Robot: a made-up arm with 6 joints.
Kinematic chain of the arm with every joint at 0, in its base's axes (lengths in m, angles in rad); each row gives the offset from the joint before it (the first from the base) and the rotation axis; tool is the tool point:
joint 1: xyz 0 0 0.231 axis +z
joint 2: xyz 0 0.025 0 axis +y
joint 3: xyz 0 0 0.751 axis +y
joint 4: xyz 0 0 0.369 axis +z
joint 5: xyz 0 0 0 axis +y
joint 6: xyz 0 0 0.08 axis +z
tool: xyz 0 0 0
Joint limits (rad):
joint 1: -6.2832..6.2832
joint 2: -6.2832..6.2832
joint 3: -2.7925..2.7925
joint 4: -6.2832..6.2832
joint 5: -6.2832..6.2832
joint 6: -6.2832..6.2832
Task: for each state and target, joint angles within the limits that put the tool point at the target. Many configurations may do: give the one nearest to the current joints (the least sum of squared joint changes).
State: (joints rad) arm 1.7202 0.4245 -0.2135 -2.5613 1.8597 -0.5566
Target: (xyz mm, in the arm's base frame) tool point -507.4 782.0 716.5
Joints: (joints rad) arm 2.1585 1.2549 -0.3650 -2.5859 2.1038 -0.5566
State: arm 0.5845 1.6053 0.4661 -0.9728 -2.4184 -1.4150
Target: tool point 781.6 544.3 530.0
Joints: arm 0.5453 1.0639 0.7989 -1.0137 -2.6001 -1.4150
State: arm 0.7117 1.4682 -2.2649 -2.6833 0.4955 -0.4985
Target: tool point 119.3 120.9 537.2
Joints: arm 0.7316 0.8714 -2.7837 -2.7021 0.4477 -0.4985
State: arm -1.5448 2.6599 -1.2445 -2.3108 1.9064 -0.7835
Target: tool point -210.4 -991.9 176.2
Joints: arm -1.7430 1.9153 -0.7840 -2.2426 1.6598 -0.7835
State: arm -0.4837 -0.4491 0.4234 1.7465 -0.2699 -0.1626
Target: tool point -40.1 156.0 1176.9
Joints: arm -1.1467 -0.6393 1.3409 1.7392 0.0336 -0.1626
